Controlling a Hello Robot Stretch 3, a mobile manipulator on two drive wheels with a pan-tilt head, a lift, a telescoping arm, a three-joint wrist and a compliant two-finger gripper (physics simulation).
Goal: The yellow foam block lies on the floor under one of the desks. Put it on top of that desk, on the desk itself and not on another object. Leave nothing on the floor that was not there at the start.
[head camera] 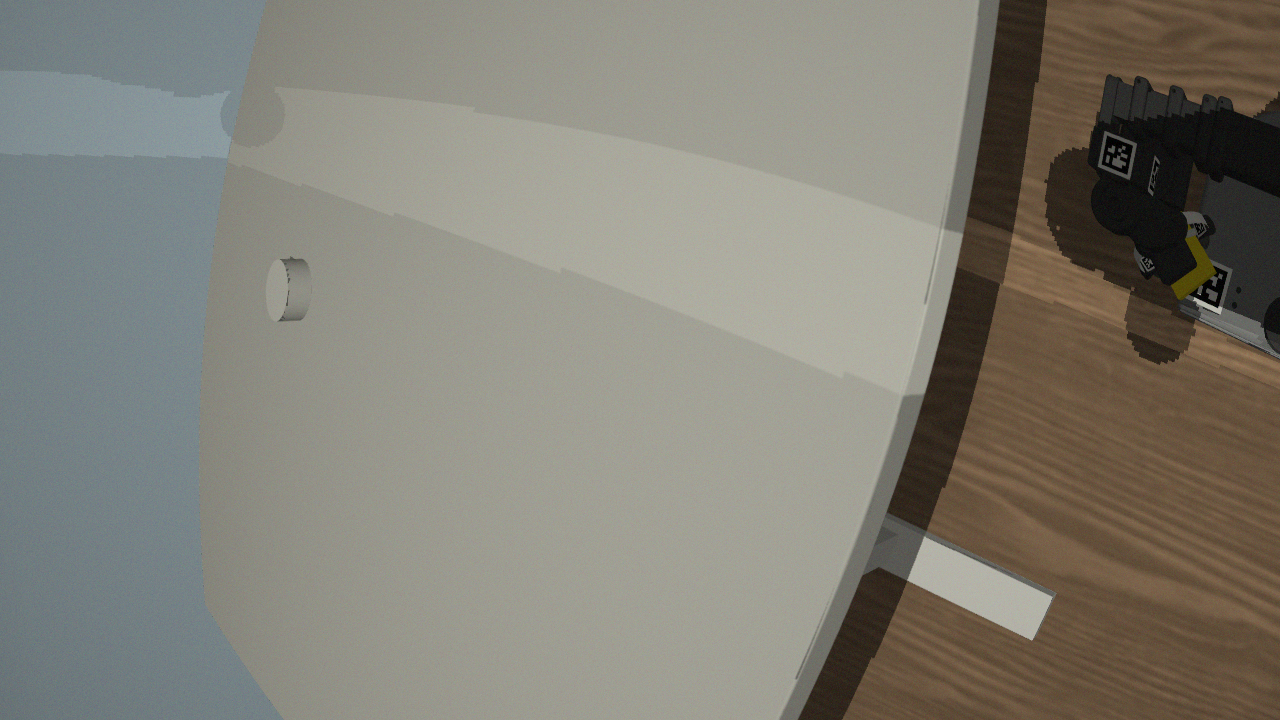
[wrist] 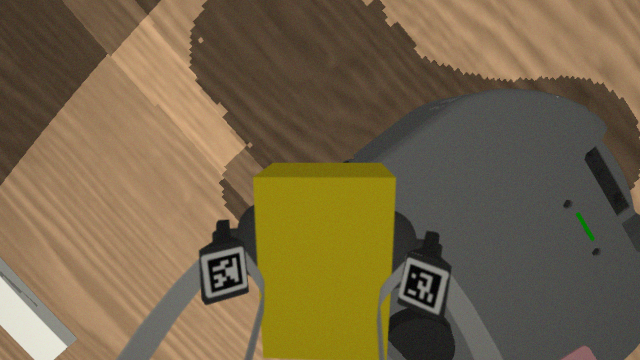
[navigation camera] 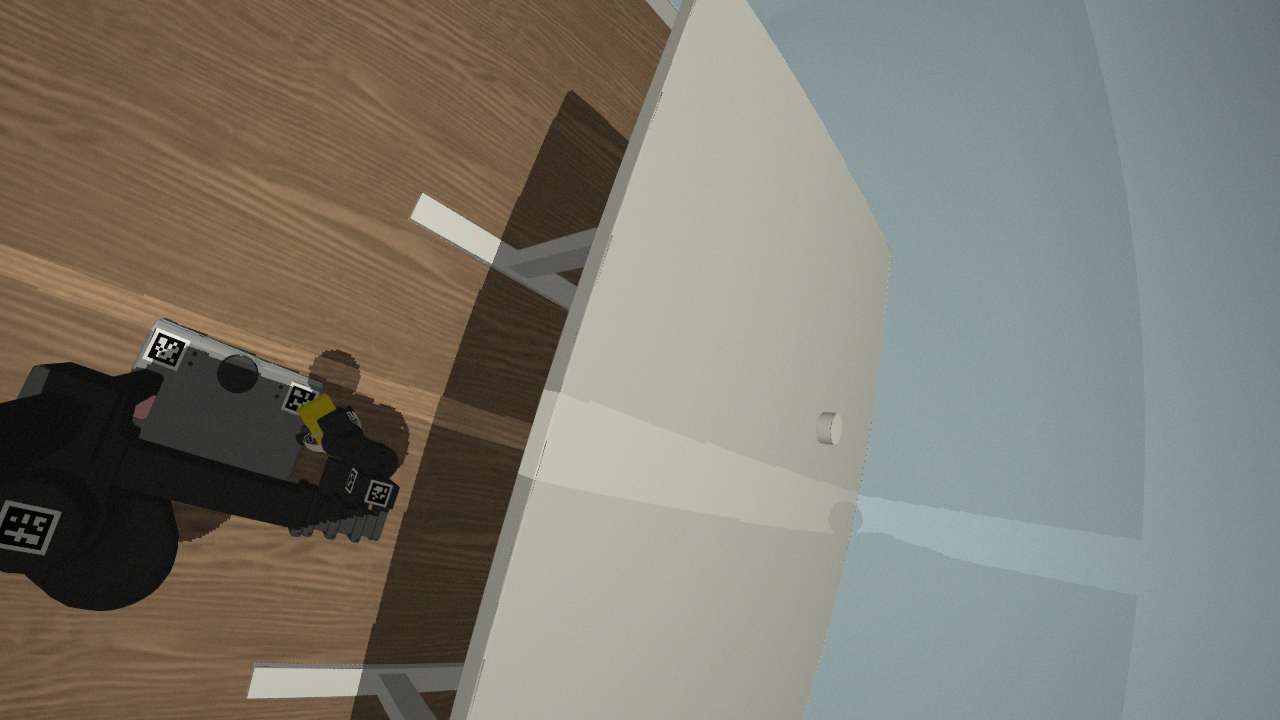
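Where they show: robot's base, origin of its link: [navigation camera: 237, 372].
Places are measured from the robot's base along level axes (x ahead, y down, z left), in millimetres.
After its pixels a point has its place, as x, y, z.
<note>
The yellow foam block [head camera: 1196, 278] @[2, -309, -135] [navigation camera: 315, 411] @[-3, -309, -141] [wrist: 325, 240] is held between the two fingertips of my gripper [head camera: 1171, 243] @[-22, -266, -172] [navigation camera: 332, 429] @[-22, -266, -172] [wrist: 327, 232] @[-22, -266, -172], which is shut on it. Gripper and block are above the floor, outside the desk's front edge and close to my base. In the wrist view the block hides part of the floor and base behind it. The pale desk top [head camera: 537, 465] @[220, -951, -371] [navigation camera: 698, 313] @[238, -950, -318] lies left of the gripper in the head view and right of it in the navigation view.
A small white cylinder [head camera: 297, 289] @[218, -965, -663] [navigation camera: 830, 428] @[220, -973, -664] stands near the desk's far edge, by a blue-grey wall [head camera: 89, 376] @[419, -1100, -988] [navigation camera: 1002, 313] @[577, -1193, -980]. White desk feet [head camera: 984, 586] @[552, -26, -329] [navigation camera: 456, 229] @[557, -26, -332] [wrist: 30, 320] stick out over the wooden floor. My base [head camera: 1248, 223] @[-95, -160, -95] [navigation camera: 223, 429] @[-105, -160, -15] [wrist: 500, 190] is beside the gripper.
</note>
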